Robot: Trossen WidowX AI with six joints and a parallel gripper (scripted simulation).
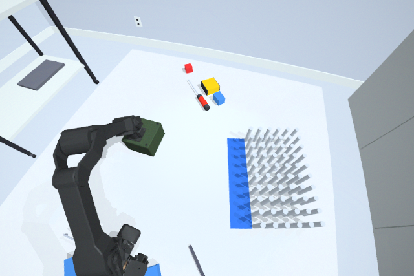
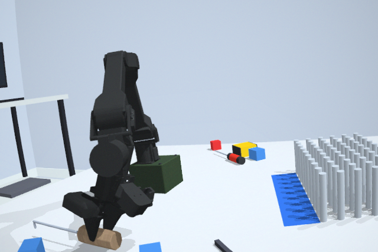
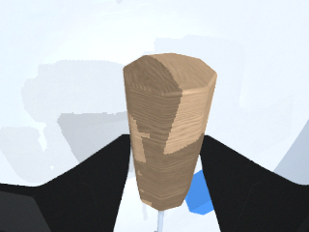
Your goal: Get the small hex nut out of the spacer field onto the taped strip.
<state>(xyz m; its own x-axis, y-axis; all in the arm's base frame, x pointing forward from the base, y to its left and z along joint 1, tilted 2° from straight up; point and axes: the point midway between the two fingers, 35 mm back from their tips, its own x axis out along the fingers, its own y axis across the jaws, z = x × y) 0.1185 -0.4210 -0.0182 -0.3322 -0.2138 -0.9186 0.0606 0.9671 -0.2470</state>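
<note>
My gripper tip is now 110 mm past the wooden-handled tool and 10 mm to the right of it. From my gripper tip the other things lie so: hex nut: 490 mm ahead, 440 mm to the left, 40 mm below; then blue taped strip: 370 mm to the left, 340 mm ahead, 40 mm below; then yellow block: 840 mm to the left, 120 mm ahead, 20 mm below.
</note>
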